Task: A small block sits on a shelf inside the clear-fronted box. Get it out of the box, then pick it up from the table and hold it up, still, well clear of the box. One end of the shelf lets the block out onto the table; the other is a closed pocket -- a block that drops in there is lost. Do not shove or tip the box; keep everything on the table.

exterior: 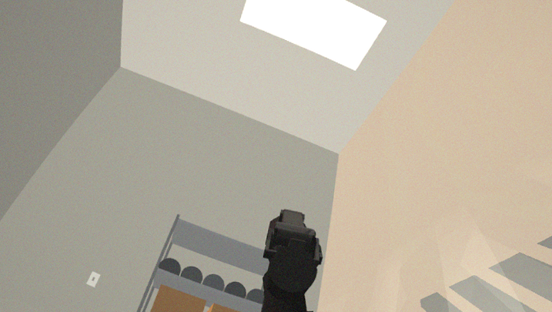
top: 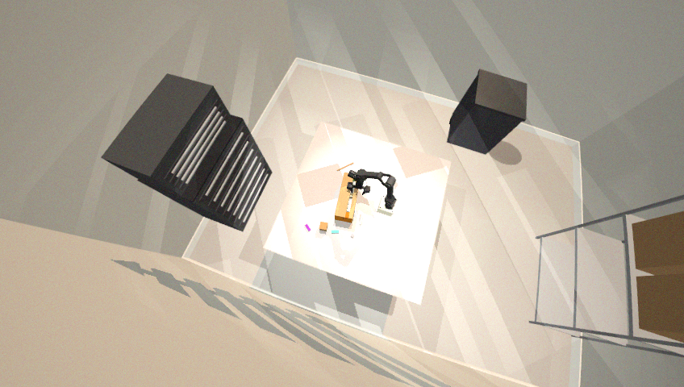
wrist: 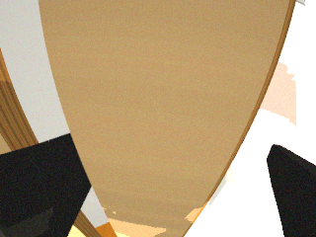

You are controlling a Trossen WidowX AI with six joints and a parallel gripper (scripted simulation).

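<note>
Right now my gripper tip is 5 cm short of the tan block and 2 cm to the right of it. The rest, counted from my gripper tip: thin orange stick: 27 cm to the right, 14 cm ahead, 9 cm below; box: 4 cm to the left, 3 cm below, 3 cm ahead.
</note>
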